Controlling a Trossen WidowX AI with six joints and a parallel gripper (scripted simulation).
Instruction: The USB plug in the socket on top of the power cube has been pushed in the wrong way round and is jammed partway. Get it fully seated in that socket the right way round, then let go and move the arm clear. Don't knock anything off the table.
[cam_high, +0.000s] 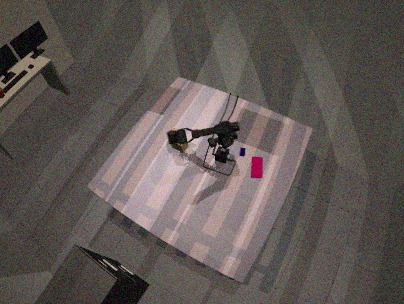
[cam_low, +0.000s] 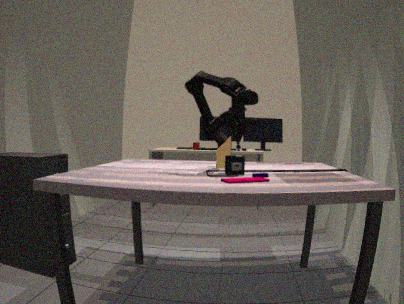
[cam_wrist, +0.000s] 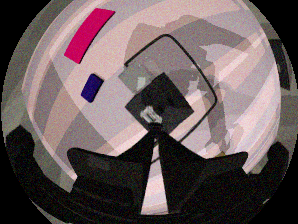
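The USB plug is 20 mm below my gripper tip. Round my gripper tip: USB socket: 10 mm to the left, 70 mm below; magenta flat block: 250 mm ahead, 40 mm to the left, 130 mm below; small dark blue block: 110 mm ahead, 100 mm to the left, 130 mm below.
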